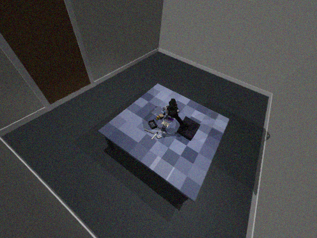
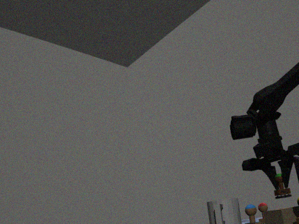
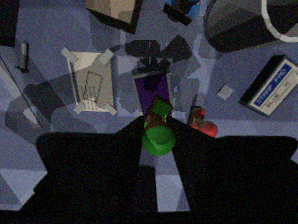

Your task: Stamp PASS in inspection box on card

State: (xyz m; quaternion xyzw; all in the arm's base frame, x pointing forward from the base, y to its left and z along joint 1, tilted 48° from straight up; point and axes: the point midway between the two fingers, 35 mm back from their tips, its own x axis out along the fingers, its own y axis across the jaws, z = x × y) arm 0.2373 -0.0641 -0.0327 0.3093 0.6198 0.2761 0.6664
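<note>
The ink pad is 90 mm below my gripper tip. Round my gripper tip: green-knobbed stamp right at my gripper tip; then card 100 mm to the left, 100 mm below, 20 mm ahead; then red-knobbed stamp 80 mm to the right, 70 mm below, 40 mm behind.
</note>
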